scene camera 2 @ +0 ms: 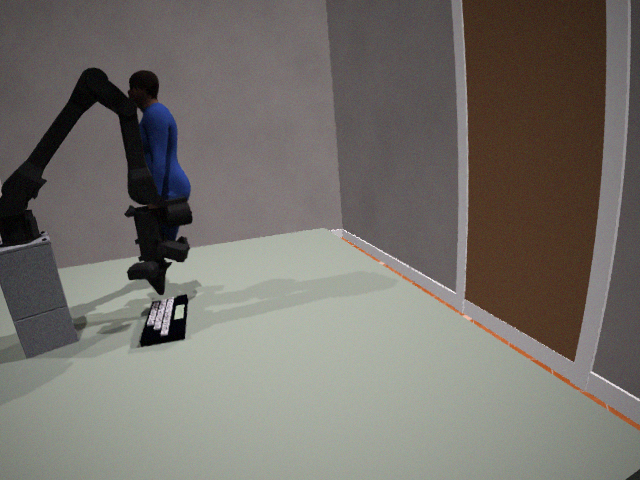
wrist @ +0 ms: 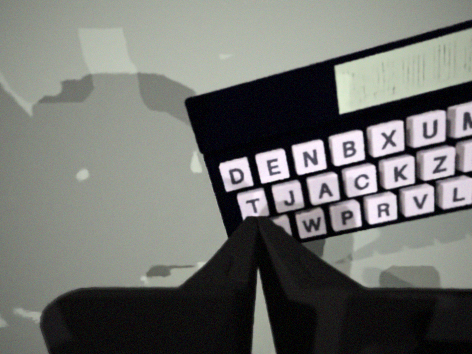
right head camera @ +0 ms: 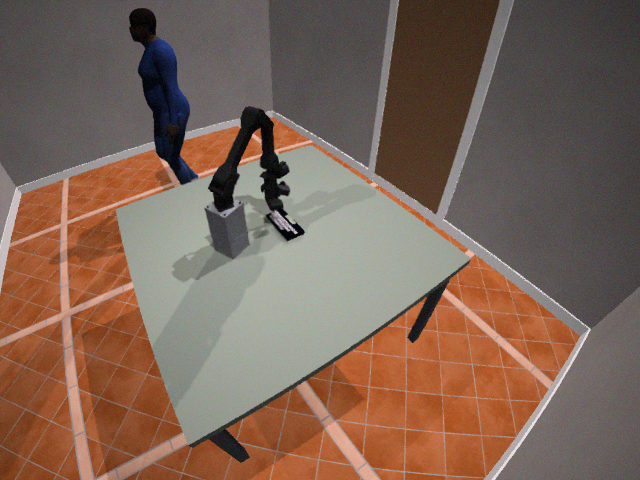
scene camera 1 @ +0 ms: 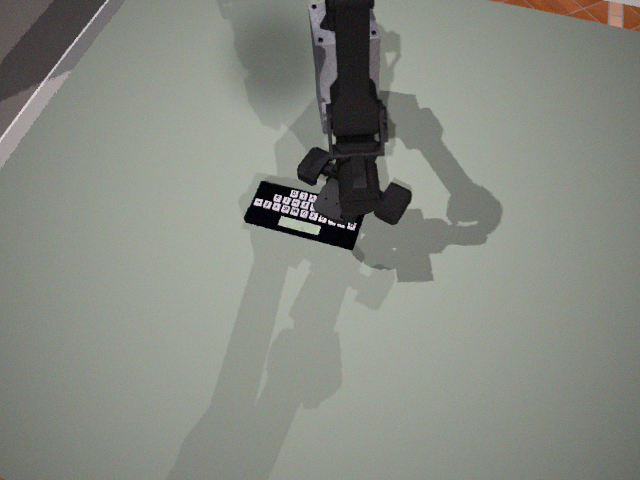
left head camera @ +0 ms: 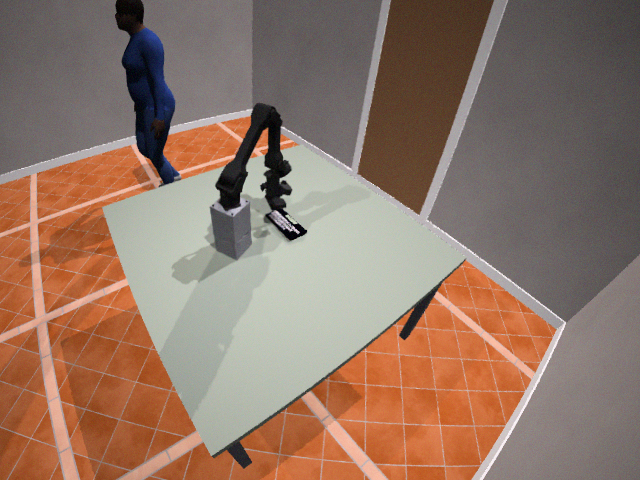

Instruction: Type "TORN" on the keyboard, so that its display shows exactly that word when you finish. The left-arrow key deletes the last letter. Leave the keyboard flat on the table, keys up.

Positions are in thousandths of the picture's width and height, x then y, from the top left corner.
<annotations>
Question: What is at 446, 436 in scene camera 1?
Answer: A black keyboard.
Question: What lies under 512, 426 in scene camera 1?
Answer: My gripper.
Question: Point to a black keyboard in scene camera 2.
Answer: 266, 655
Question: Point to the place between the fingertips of my gripper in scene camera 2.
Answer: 252, 614
</annotations>
